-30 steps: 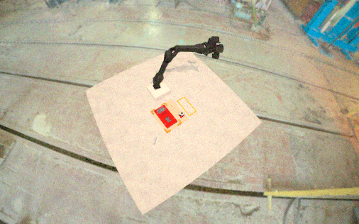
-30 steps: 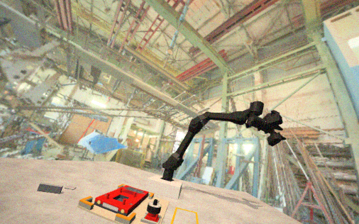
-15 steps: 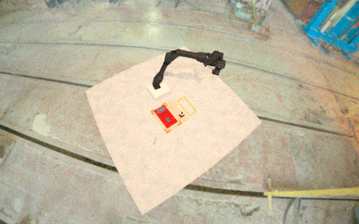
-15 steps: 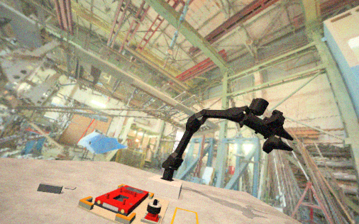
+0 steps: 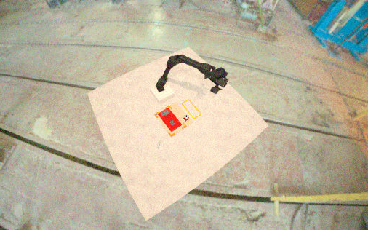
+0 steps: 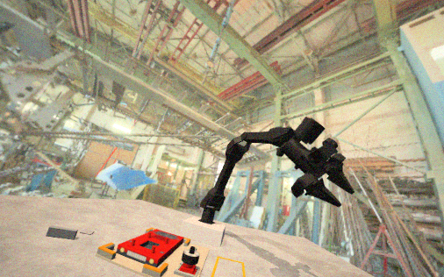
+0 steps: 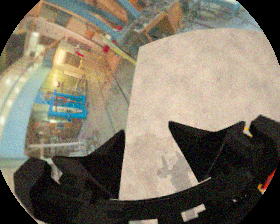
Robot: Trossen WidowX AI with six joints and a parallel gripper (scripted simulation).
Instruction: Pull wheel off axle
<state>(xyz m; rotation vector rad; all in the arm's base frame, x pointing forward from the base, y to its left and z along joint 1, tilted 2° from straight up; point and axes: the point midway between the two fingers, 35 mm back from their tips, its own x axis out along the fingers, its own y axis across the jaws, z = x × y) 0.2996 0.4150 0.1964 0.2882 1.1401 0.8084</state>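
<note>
Right now the black wheel is 340 mm to the right of my gripper tip, 190 mm below it and 40 mm ahead of it. Also, from my gripper tip: dark flat piece: 640 mm to the right, 220 mm below, 170 mm ahead.
</note>
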